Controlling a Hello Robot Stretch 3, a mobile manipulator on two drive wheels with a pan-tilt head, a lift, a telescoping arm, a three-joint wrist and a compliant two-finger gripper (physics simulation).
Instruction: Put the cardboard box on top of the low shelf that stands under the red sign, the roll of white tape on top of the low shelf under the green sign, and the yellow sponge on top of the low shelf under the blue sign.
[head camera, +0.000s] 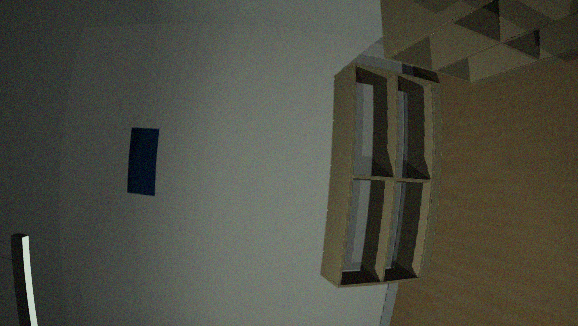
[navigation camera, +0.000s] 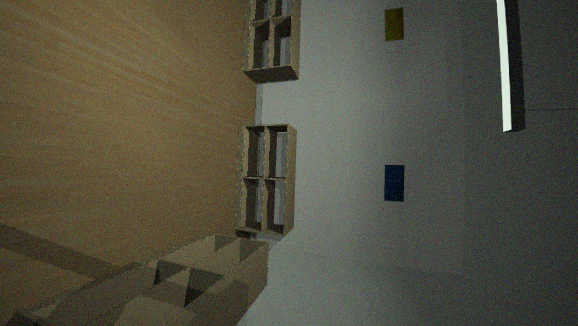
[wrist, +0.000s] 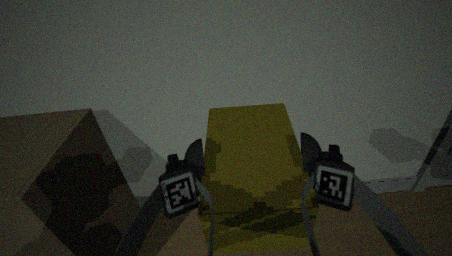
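A robot's gripper (wrist: 251, 155) is in the scene. There is also a blue sign (head camera: 144, 141), and the navigation camera view shows the sign (navigation camera: 394, 174) too.
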